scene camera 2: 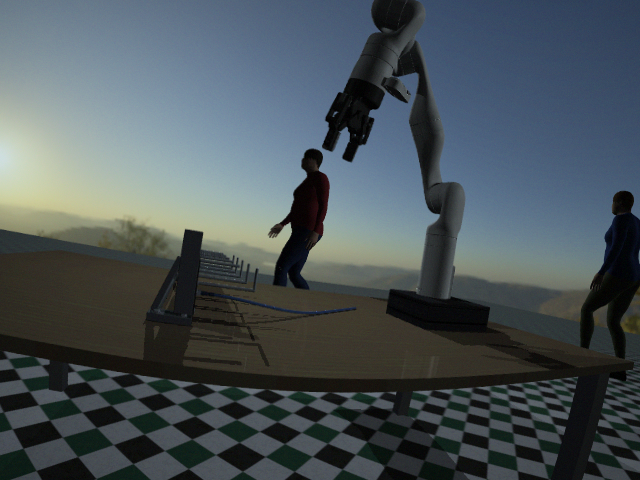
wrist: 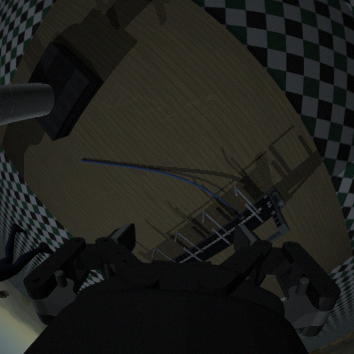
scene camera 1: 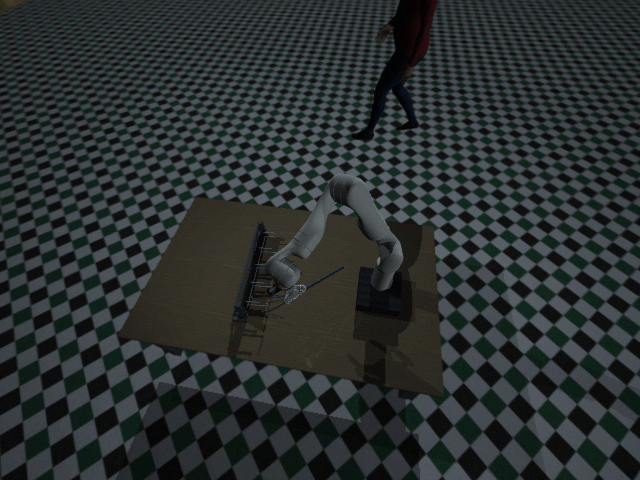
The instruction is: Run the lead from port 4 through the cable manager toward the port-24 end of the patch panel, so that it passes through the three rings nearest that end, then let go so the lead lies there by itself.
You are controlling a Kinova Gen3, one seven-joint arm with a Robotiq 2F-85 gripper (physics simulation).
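Note:
The blue lead leaves the patch panel near one end and stretches out toward the robot base, its far end loose. In the wrist view it meets the panel between two of the cable manager's thin grey rings. Several rings, one of them marked here, stick out from the panel's face in a row. Port numbers are too small to read. My gripper is open and empty, high above the table, apart from the lead. The arm mostly hides it in scene camera 1.
The black base block stands on the wooden table, across from the panel. A person in red is beyond the table. Another person in blue is at the right in scene camera 2.

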